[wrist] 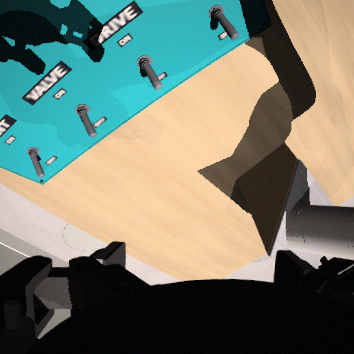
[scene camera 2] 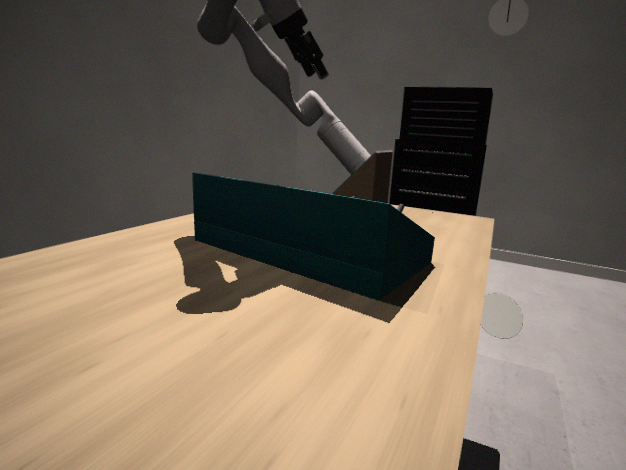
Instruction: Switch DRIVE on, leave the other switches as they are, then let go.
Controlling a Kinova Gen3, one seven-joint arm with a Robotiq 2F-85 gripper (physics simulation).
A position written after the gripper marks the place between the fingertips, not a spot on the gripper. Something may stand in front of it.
In view: the gripper point(scene camera 2: 318, 76).
The gripper shows as well in the wrist view point(wrist: 199, 263).
